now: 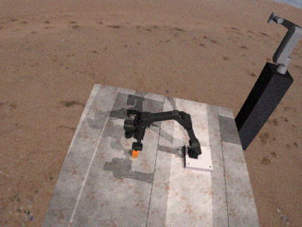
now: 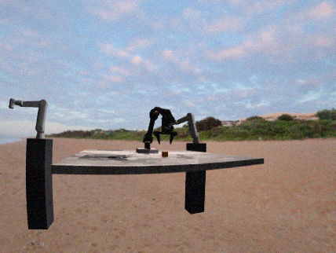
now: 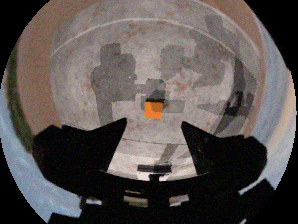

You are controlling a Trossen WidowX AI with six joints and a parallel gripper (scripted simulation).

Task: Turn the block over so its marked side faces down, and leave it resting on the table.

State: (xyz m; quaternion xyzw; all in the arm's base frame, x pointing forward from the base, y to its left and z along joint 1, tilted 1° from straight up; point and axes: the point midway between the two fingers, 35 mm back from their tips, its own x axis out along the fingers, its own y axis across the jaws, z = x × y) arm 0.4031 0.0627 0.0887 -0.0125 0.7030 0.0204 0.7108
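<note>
Right now the small orange block is 8 cm below my gripper tip and 1 cm behind it.
</note>
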